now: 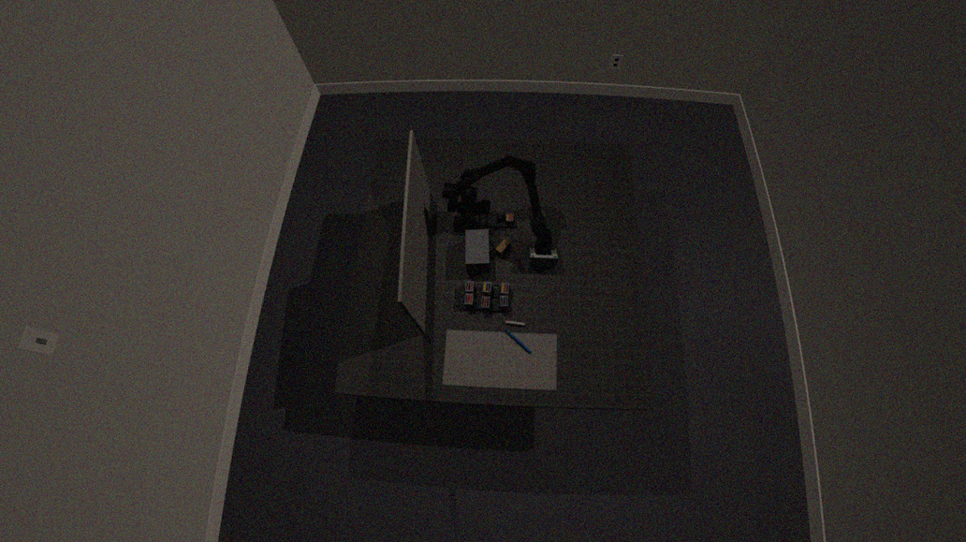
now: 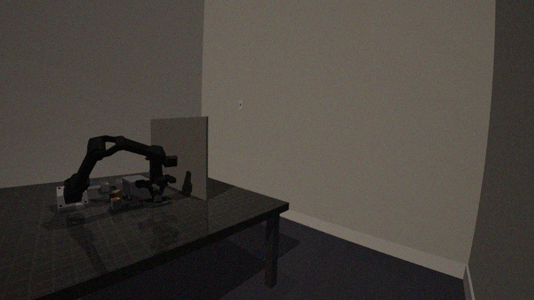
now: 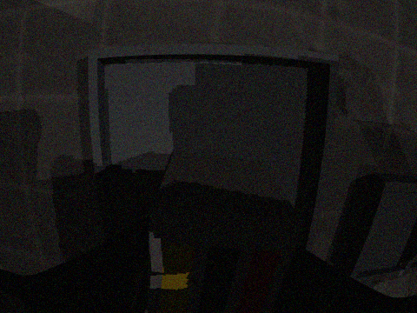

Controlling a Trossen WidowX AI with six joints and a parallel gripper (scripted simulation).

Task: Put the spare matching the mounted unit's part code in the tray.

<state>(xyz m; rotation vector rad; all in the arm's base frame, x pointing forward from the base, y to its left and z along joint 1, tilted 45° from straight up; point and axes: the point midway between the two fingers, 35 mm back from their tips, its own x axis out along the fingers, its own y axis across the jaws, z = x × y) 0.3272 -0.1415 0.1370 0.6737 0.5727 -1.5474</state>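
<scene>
Right now my gripper tip is 2 cm below the white spare block. From my gripper tip the other things lie so: shallow rectangular tray 2 cm below; white upright panel 20 cm to the left, 20 cm above, 19 cm ahead; grey mounted unit 20 cm to the left, 4 cm behind, 3 cm above.
</scene>
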